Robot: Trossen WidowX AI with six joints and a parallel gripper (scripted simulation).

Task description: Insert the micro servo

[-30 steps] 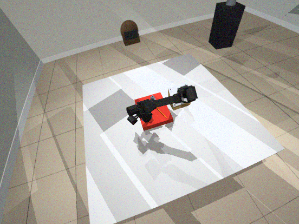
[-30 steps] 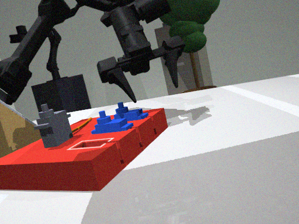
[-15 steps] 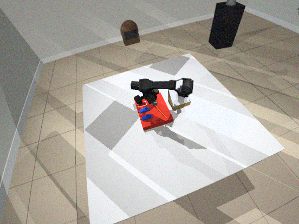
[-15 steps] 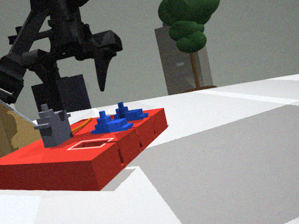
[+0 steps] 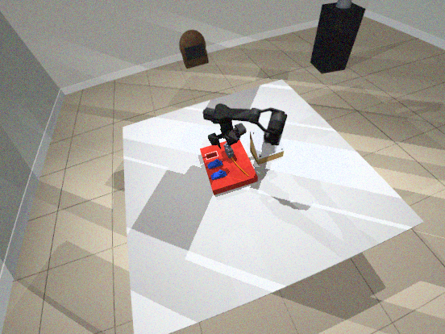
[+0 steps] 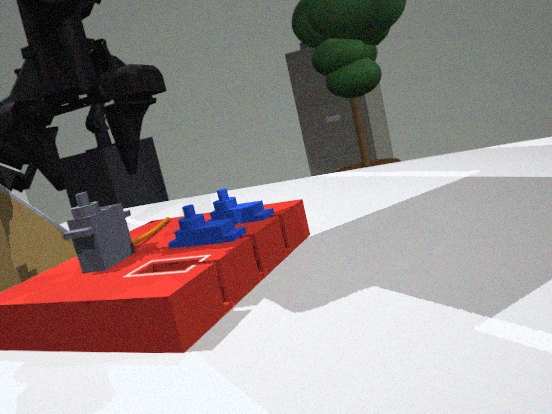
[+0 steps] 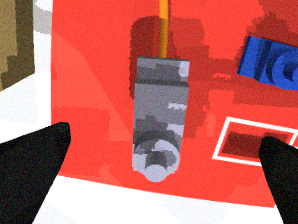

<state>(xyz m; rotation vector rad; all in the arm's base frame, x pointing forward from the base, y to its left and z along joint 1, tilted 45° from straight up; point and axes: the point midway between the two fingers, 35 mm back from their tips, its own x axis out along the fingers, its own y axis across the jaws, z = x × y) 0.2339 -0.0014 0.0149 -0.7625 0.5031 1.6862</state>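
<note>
Now: gripper tip 2 cm past the red deck, 3 cm to the right of it and 11 cm above it.
</note>
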